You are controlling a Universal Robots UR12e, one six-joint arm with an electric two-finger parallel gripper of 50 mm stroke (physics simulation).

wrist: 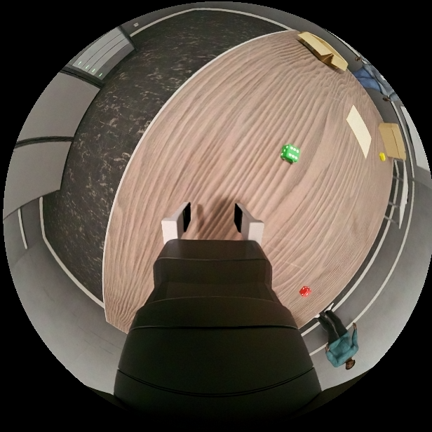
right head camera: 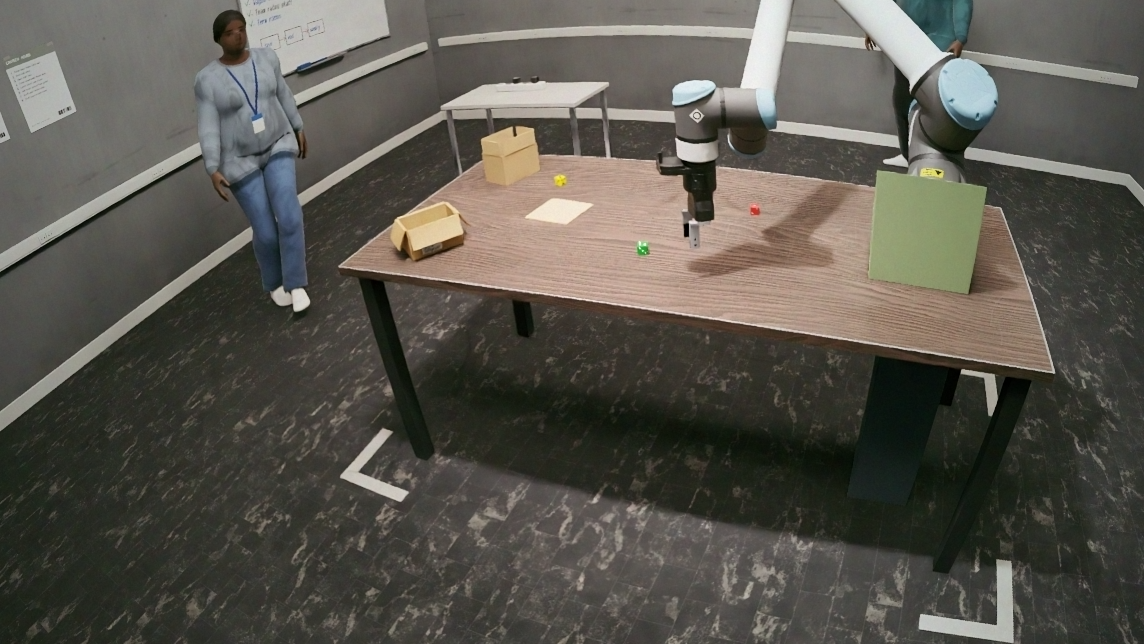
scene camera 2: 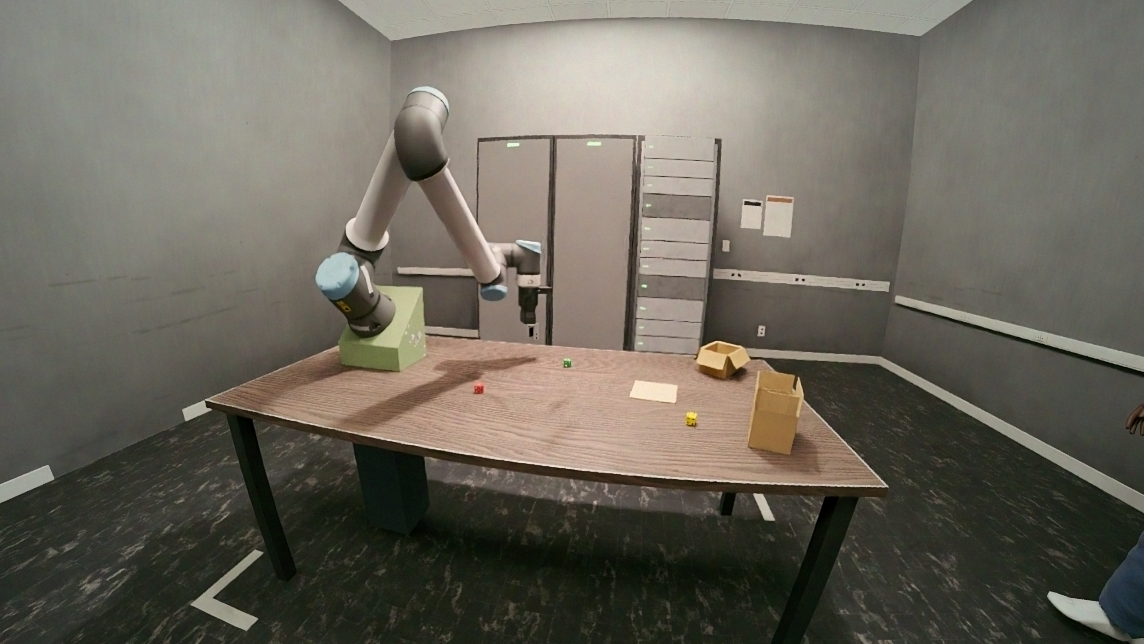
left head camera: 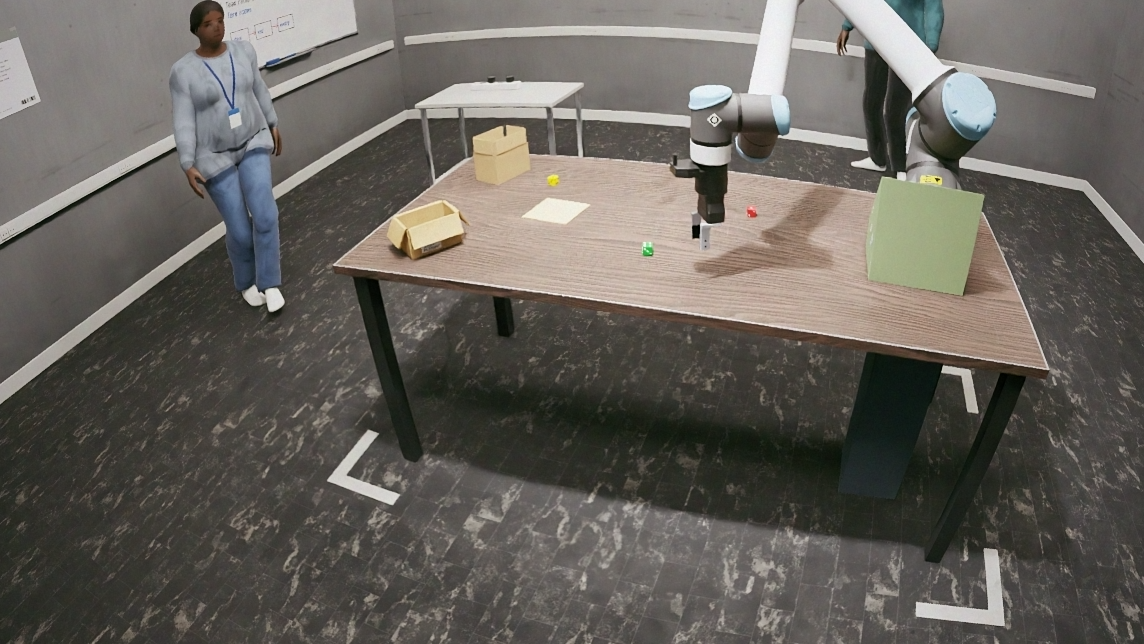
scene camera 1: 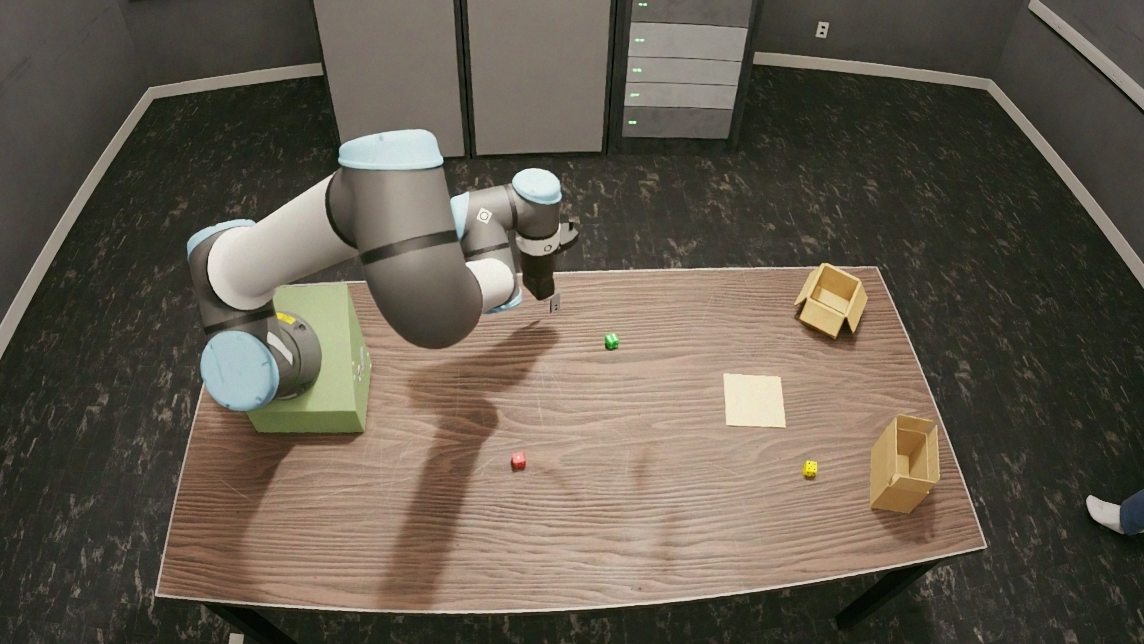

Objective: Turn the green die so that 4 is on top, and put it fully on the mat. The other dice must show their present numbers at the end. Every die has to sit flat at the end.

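Places are measured from the arm's base along level axes (x ahead, y left, z up), in millimetres.
Pixels of known places: gripper, fingertip midpoint: [right head camera: 691, 242] [scene camera 2: 534, 338] [left head camera: 700, 243] [scene camera 1: 547, 302]; arm's base, link origin: [right head camera: 935, 204] [scene camera 2: 373, 316] [left head camera: 932, 209].
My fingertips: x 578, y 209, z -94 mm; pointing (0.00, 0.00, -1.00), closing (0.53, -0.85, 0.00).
Ahead of a thing's pixels: the offset from my fingertips to its top centre.
The green die {dy -64, dx +146, dz -55 mm} [left head camera: 647, 248] [right head camera: 642, 248] [scene camera 1: 611, 341] [scene camera 2: 566, 362] [wrist: 290, 153] lies flat on the table, off the mat; six pips show on its top in the wrist view. The cream mat {dy -242, dx +460, dz -76 mm} [left head camera: 556, 210] [right head camera: 559, 210] [scene camera 1: 754, 400] [scene camera 2: 654, 391] [wrist: 359, 131] lies flat. The red die {dy -371, dx -74, dz -55 mm} [left head camera: 750, 211] [right head camera: 754, 209] [scene camera 1: 518, 460] [scene camera 2: 478, 388] [wrist: 305, 291] and the yellow die {dy -437, dx +552, dz -55 mm} [left head camera: 553, 180] [right head camera: 560, 180] [scene camera 1: 810, 468] [scene camera 2: 690, 419] [wrist: 382, 156] rest on the table. My gripper [left head camera: 699, 230] [right head camera: 690, 230] [wrist: 212, 211] is open and empty, above the table beside the green die, on the robot base's side.
A low open carton {dy +15, dx +727, dz +10 mm} [left head camera: 428, 230] [scene camera 1: 832, 300] and a tall open carton {dy -486, dx +752, dz +71 mm} [left head camera: 501, 156] [scene camera 1: 903, 465] stand at the end beyond the mat. The green base block [left head camera: 924, 236] [scene camera 1: 320, 344] stands at the other end. Two people stand beyond the table in the left head view.
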